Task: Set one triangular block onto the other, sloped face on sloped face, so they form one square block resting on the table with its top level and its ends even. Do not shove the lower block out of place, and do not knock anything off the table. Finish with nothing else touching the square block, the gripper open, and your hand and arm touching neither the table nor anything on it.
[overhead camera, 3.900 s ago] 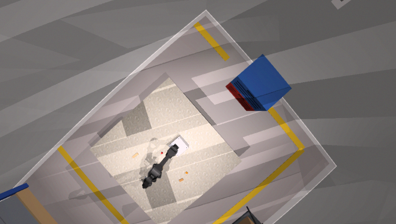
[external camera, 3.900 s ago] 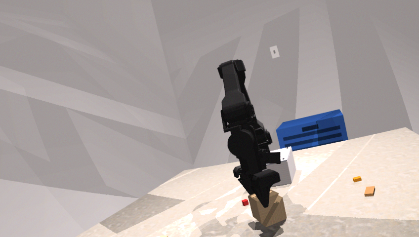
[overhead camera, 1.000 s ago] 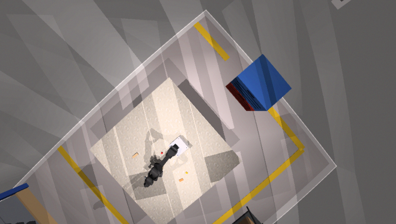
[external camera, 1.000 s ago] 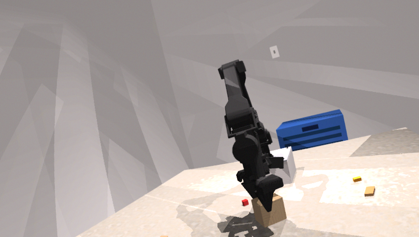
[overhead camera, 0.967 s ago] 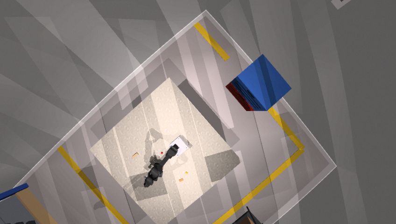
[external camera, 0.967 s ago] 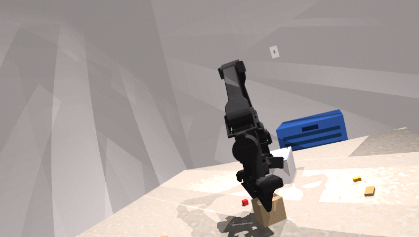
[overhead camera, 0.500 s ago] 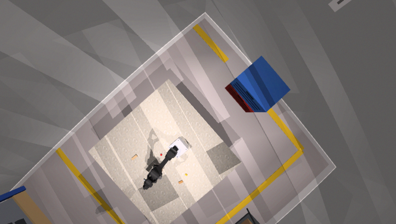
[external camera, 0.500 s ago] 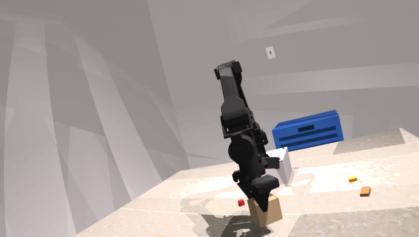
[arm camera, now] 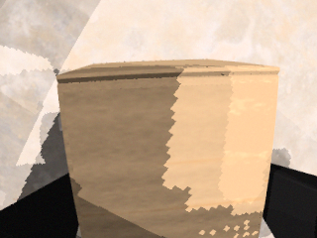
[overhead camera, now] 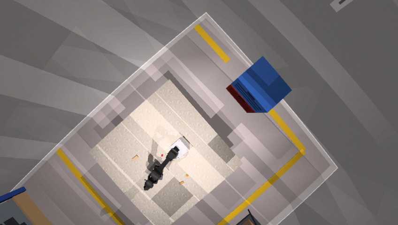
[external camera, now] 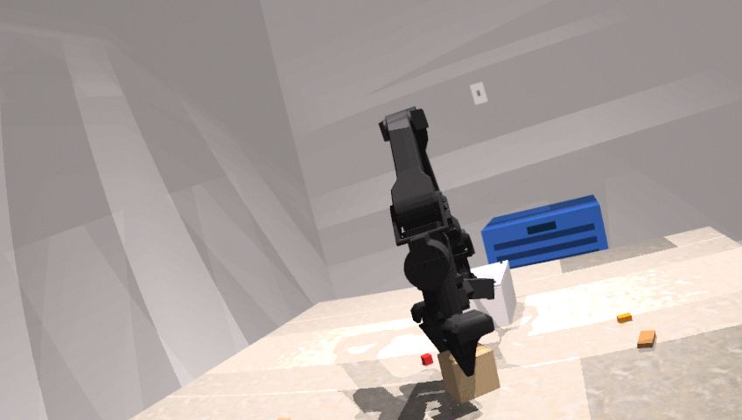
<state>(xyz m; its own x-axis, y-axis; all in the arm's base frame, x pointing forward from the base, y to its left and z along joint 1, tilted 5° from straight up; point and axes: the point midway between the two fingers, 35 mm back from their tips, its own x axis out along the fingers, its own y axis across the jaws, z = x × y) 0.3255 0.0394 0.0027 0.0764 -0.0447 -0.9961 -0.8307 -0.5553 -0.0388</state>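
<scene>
Now: gripper tip 10 mm below the lighter block. Round my gripper tip: red cube 140 mm behind, 100 mm to the right, 30 mm below.
</scene>
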